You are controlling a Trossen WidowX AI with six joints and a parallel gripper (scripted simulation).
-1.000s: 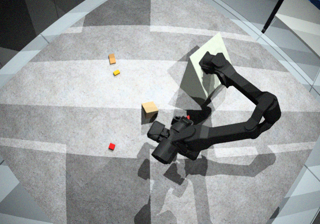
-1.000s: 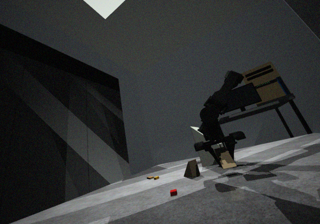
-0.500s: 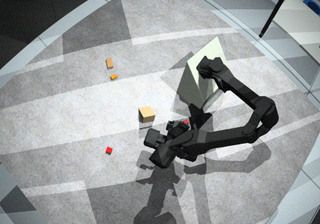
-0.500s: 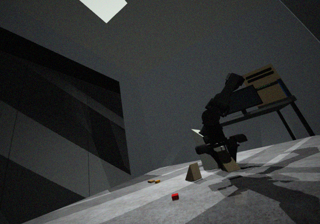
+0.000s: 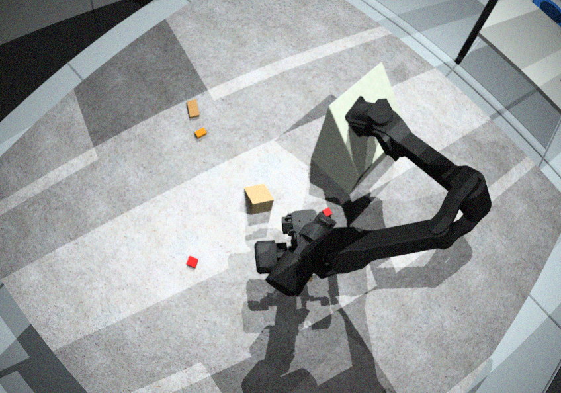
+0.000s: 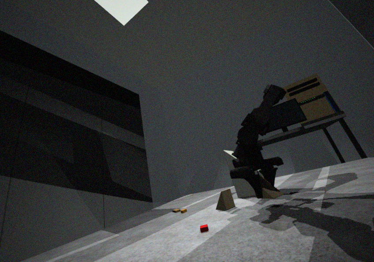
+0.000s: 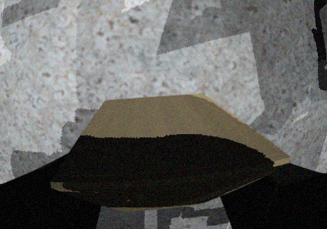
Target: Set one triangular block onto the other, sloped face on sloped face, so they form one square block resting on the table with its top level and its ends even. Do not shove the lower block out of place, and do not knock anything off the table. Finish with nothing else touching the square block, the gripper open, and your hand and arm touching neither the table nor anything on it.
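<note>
My gripper tip is now 14 cm past the red cube, 3 cm above it and 2 cm to the left of it. Round my gripper tip: yellow block: 36 cm to the right, 12 cm behind, 3 cm below.
</note>
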